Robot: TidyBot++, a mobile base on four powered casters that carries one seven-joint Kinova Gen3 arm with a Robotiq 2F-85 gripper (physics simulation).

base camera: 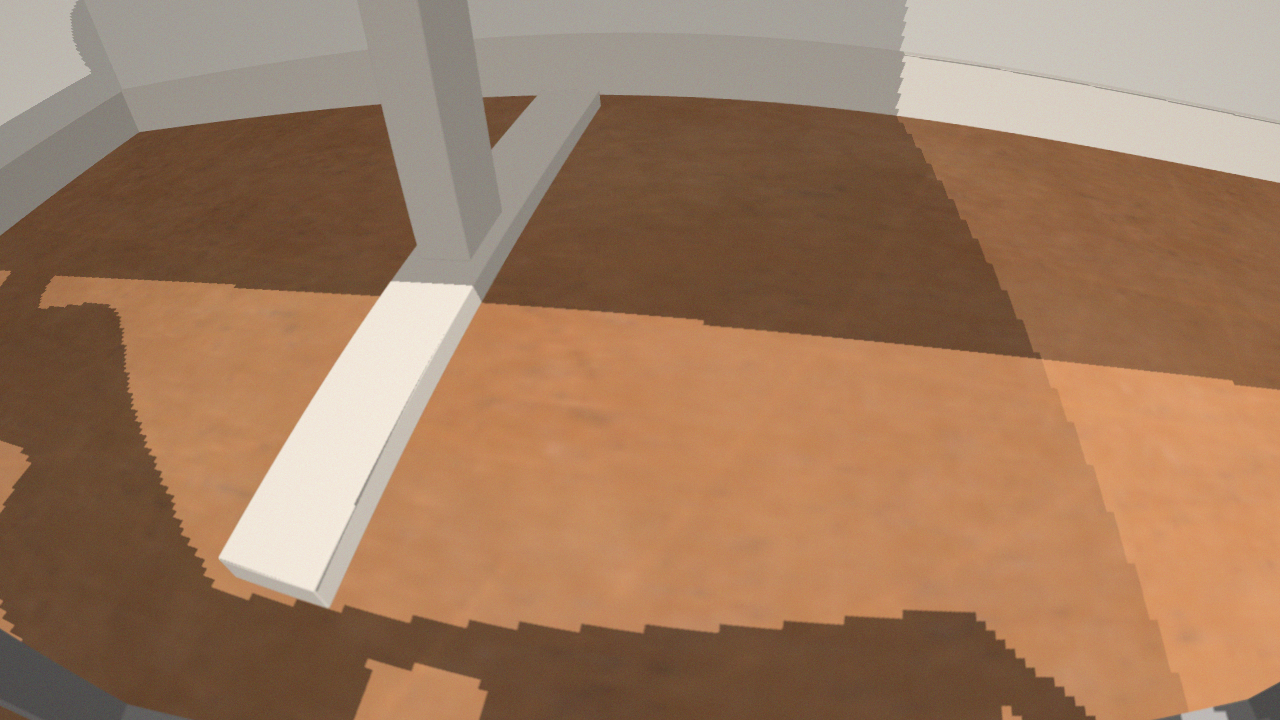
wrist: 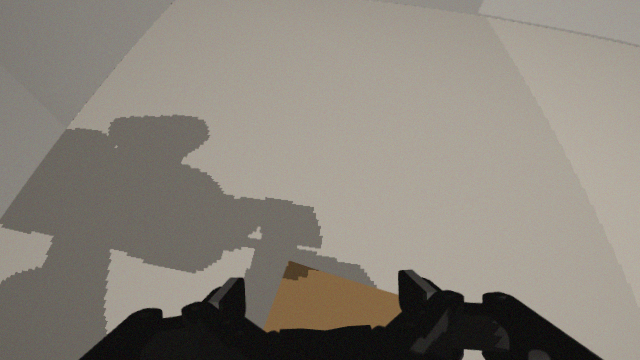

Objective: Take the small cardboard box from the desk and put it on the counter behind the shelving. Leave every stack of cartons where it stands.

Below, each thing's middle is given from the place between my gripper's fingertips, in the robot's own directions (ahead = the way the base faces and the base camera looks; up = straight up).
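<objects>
Relative to the small cardboard box (wrist: 308, 298), my hand is 10 mm to the left of it, 20 mm past it and 60 mm above it.
</objects>
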